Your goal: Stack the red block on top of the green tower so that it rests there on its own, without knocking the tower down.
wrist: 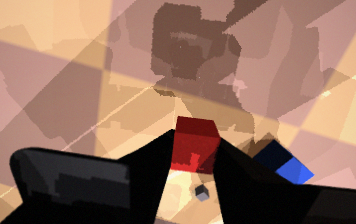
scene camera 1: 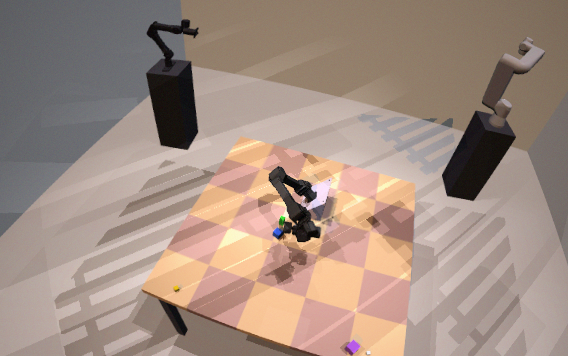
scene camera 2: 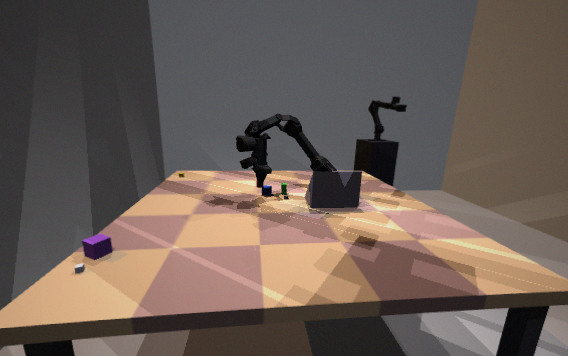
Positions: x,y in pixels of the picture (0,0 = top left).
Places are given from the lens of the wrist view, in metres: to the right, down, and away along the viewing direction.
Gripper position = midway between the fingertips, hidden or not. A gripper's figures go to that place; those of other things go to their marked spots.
gripper [wrist: 193,137]: 0.01, 0.02, 0.10
red block [wrist: 196,141]: 0.01, 0.02, 0.08
blue block [wrist: 274,156]: 0.12, 0.05, 0.18
The marked spots on the red block and the blue block are 0.15 m apart.
